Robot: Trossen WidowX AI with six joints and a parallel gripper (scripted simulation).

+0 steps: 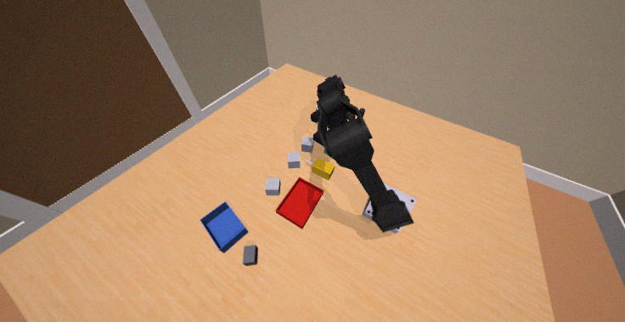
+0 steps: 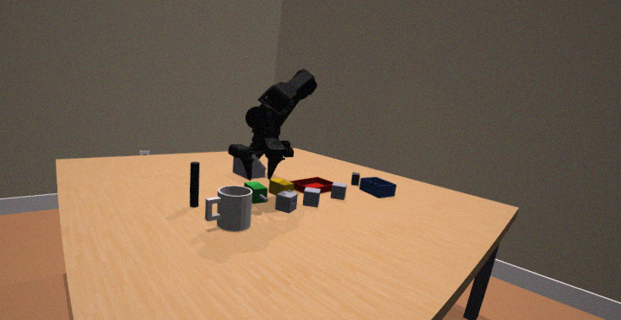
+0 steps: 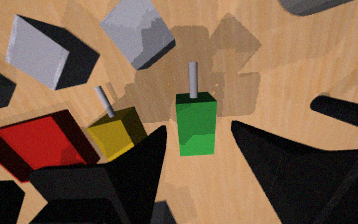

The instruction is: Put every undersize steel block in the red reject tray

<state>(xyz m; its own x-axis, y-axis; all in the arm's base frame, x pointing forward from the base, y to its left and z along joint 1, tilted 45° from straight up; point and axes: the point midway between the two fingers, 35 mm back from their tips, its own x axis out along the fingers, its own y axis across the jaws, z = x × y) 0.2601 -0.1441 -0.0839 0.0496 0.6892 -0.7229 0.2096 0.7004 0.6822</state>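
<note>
Now: gripper tip 1 cm short of the green gauge and 4 cm above it. The rest, counted from my gripper tip: black cylinder (5 cm behind, 18 cm to the right, 1 cm below); yellow gauge (1 cm ahead, 10 cm to the left, 4 cm below); steel block (10 cm ahead, 12 cm to the left, 4 cm below).
</note>
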